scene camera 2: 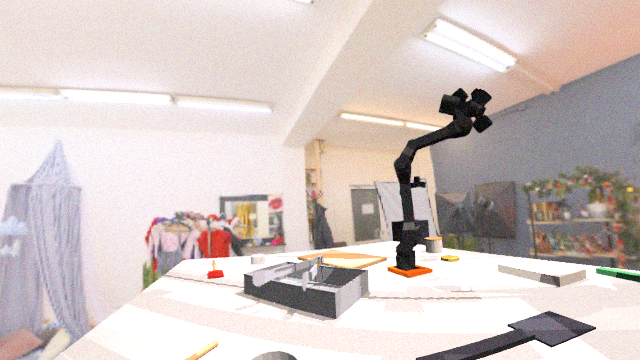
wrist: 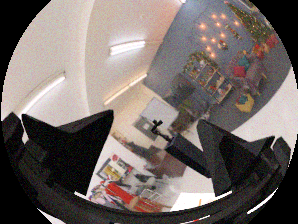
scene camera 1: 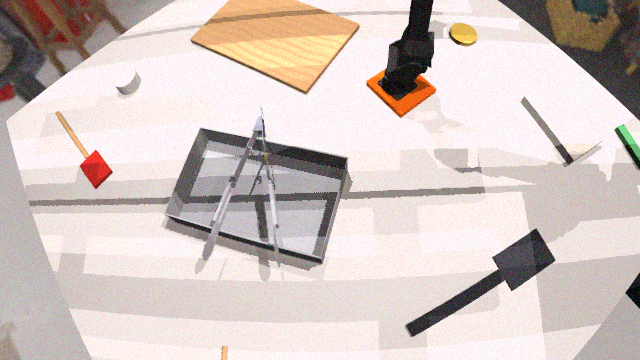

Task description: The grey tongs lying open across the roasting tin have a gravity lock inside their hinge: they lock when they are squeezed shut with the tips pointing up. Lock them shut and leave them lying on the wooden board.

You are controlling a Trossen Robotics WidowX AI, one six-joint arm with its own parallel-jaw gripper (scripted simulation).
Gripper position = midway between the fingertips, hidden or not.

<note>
My gripper (wrist: 157, 119) is open and holds nothing. Further things: a red spatula (scene camera 1: 95, 168), a beige block (scene camera 2: 558, 275) and a wooden board (scene camera 2: 333, 258).
The wrist view does not show the red spatula: it is out of frame. The wrist view misses the beige block: it is out of frame.
</note>
